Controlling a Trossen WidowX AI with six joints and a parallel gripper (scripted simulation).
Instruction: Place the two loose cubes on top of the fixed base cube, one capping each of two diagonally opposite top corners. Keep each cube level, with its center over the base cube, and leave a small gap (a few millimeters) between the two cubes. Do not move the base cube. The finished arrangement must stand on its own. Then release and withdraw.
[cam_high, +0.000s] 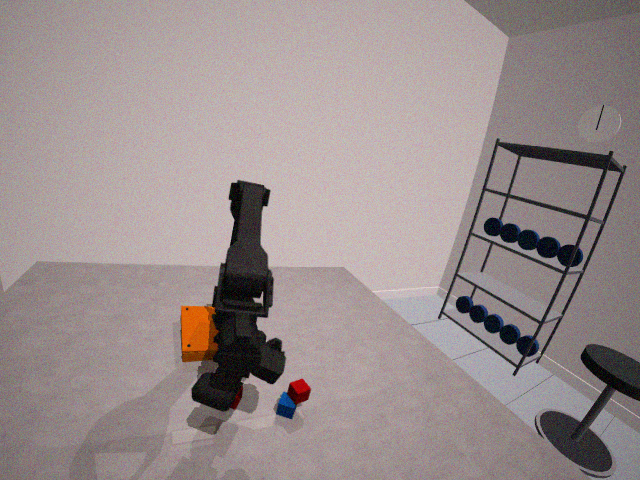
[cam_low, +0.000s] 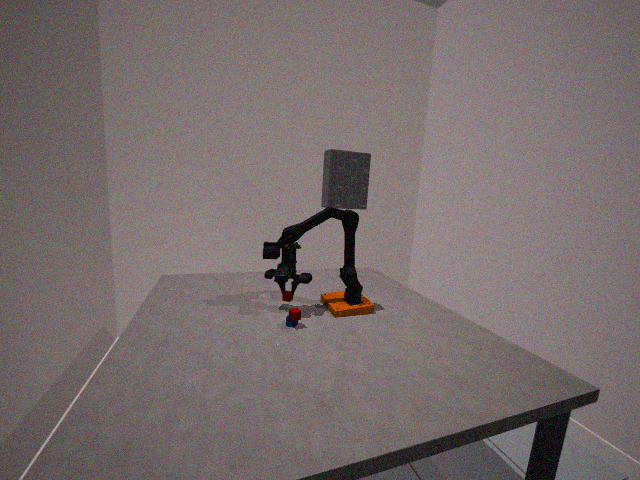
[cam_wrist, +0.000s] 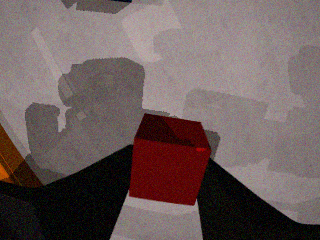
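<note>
My gripper tip is now 20 mm short of the blue cube, 120 mm to the right of it and 50 mm above it.
</note>
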